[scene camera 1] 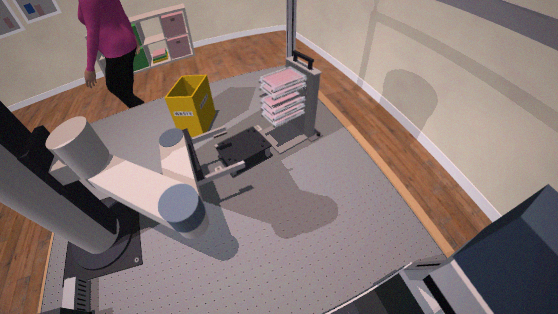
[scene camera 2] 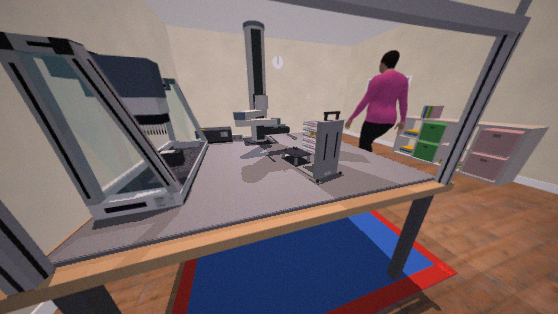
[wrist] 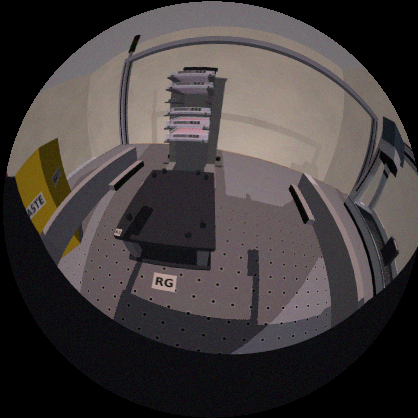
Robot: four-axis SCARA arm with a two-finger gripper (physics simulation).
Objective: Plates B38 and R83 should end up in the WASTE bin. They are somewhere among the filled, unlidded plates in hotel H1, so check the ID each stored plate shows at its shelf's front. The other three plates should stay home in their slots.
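Pixels of known places: gripper, between the fingertips: [scene camera 1: 234,144] [scene camera 2: 284,139] [wrist: 215,161]; arm's base, origin of its link: [scene camera 1: 104,235] [scene camera 2: 259,141].
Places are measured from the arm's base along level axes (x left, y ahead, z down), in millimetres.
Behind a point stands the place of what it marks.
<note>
Hotel H1 [scene camera 1: 311,100] {z -194, x 117, y 822 mm} [scene camera 2: 327,150] {z -160, x 171, y 838 mm} [wrist: 217,125] {z -143, x 120, y 819 mm} stands upright at the table's far side. It holds several pink-filled, unlidded plates: the top plate [wrist: 191,76] {z -266, x 159, y 697 mm}, the second plate [wrist: 191,88] {z -238, x 160, y 707 mm}, then, below an empty shelf, a third plate [wrist: 188,111] {z -184, x 151, y 681 mm}, a fourth plate [wrist: 187,123] {z -159, x 152, y 682 mm} and the lowest plate [wrist: 187,136] {z -132, x 150, y 682 mm}. Their front labels are too small to read surely. The yellow WASTE bin [scene camera 1: 201,117] {z -98, x 316, y 460 mm} [wrist: 37,175] {z -173, x 301, y 437 mm} stands left of the hotel in the wrist view. My gripper [scene camera 1: 234,148] {z -148, x 67, y 537 mm} [wrist: 215,161] {z -148, x 67, y 537 mm} is open and empty, its fingers spread either side of the black stand, short of the hotel.
The low black stand [scene camera 1: 245,145] {z -73, x 122, y 581 mm} [scene camera 2: 296,154] {z -73, x 111, y 625 mm} [wrist: 175,205] {z -73, x 115, y 552 mm} is in front of the hotel, with an RG label [wrist: 164,282] {z -13, x 103, y 468 mm} on the table before it. A framed machine [scene camera 2: 145,175] {z -150, x -534, y 850 mm} stands at the opposite side. A person [scene camera 1: 112,35] [scene camera 2: 387,97] is beyond the table.
</note>
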